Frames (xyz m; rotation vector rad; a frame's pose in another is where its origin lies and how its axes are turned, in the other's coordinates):
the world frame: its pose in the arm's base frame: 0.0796 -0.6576 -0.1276 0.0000 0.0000 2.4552
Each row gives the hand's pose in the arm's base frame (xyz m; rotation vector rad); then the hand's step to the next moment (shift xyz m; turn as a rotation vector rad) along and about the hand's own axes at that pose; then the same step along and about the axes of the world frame.
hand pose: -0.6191 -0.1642 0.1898 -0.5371 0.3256 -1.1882
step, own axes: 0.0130 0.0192 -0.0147 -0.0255 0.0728 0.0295
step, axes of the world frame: -0.0159 0.0003 -0.0224 -0.0173 -0.0790 -0.0169
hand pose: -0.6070 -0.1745 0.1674 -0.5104 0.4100 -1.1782
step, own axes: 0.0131 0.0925 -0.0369 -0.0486 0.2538 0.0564
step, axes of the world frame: -0.0366 -0.0413 -0.0839 -0.0795 -0.2323 -0.0984
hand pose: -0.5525 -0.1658 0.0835 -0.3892 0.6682 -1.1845
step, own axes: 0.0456 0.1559 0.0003 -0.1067 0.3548 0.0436
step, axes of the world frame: -0.0875 -0.0858 -0.1066 -0.0621 -0.3344 -0.1533
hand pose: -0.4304 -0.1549 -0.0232 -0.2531 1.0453 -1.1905
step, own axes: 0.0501 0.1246 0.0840 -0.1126 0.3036 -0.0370
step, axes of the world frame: -0.1242 -0.0750 -0.0635 0.0187 -0.2835 -0.1597
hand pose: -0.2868 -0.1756 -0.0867 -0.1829 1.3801 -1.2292
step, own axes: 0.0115 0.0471 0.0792 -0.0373 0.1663 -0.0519
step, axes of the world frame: -0.0856 -0.0303 -0.0193 0.0343 -0.1345 -0.1116
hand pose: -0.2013 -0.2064 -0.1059 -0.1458 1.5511 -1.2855
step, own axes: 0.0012 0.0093 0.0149 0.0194 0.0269 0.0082
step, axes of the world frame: -0.0160 -0.0048 -0.0057 -0.0130 -0.0018 -0.0315
